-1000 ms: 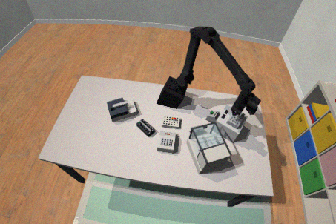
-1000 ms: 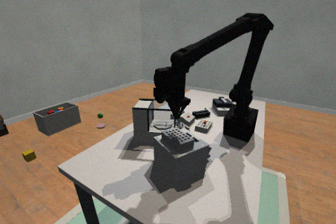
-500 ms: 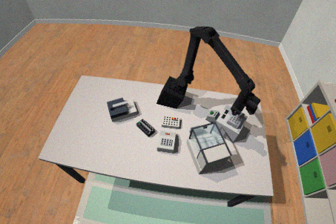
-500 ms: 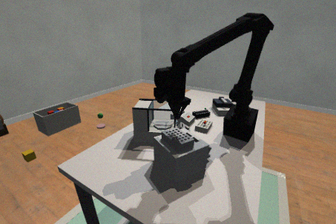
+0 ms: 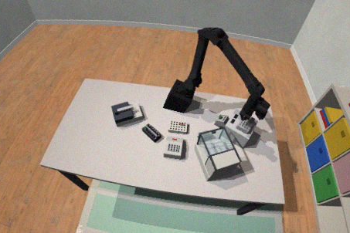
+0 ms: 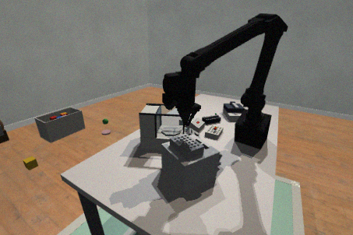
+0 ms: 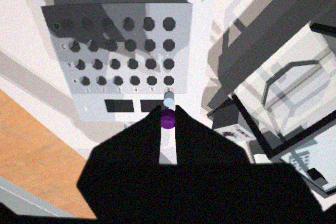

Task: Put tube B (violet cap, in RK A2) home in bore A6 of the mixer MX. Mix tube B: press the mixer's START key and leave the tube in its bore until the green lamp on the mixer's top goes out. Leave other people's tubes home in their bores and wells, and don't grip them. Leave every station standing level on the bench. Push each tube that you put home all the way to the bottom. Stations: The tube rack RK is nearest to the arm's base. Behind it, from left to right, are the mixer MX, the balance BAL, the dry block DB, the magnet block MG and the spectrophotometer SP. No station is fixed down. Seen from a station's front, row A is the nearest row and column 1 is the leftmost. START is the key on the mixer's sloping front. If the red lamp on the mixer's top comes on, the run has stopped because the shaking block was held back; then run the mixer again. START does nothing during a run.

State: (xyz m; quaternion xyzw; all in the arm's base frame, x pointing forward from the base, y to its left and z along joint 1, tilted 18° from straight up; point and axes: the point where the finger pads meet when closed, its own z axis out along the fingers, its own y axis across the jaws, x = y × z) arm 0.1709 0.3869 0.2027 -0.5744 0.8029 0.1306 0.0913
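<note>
Right now the mixer block is 80 mm below my hand, 40 mm to the left of it and 30 mm behind it. Round my hand: green start key: 160 mm below, 130 mm to the right, 90 mm behind; tube B: 20 mm below; print key: 210 mm to the right, 160 mm below, 70 mm ahead.
</note>
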